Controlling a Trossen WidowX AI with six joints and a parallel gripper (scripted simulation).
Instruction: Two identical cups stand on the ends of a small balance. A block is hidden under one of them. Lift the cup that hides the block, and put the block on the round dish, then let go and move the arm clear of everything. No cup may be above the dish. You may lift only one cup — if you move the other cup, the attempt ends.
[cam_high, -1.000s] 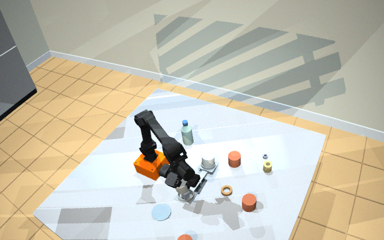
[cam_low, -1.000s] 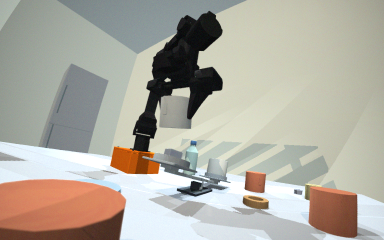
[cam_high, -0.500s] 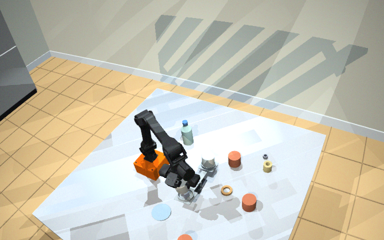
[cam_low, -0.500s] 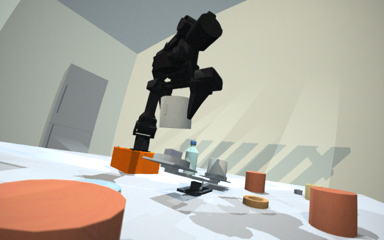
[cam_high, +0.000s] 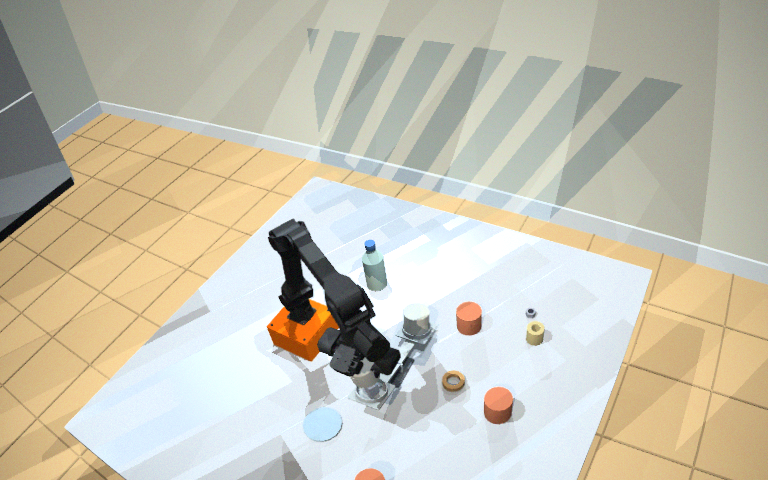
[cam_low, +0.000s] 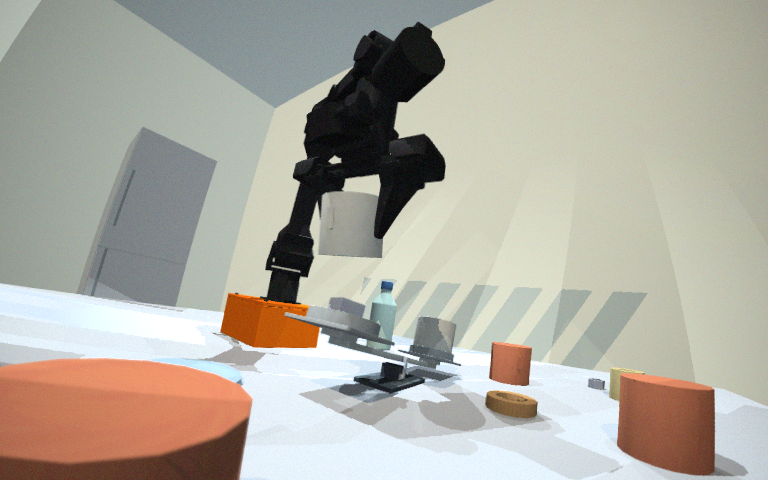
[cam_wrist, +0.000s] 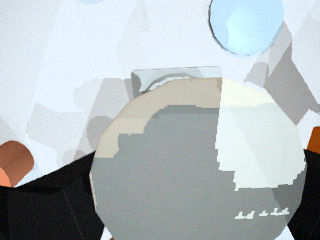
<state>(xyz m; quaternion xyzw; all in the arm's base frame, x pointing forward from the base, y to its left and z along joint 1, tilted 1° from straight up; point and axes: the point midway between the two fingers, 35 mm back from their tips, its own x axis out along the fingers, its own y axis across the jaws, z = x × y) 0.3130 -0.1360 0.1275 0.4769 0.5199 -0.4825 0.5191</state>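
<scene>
Now: the pale grey block 1 cm to the left of my gripper tip and 8 cm below it. Round my gripper tip: pale blue round dish 9 cm behind, 10 cm to the right, 17 cm below; bottle 23 cm behind, 39 cm to the left, 6 cm below; yellow cylinder 28 cm ahead, 39 cm to the left, 15 cm below.
</scene>
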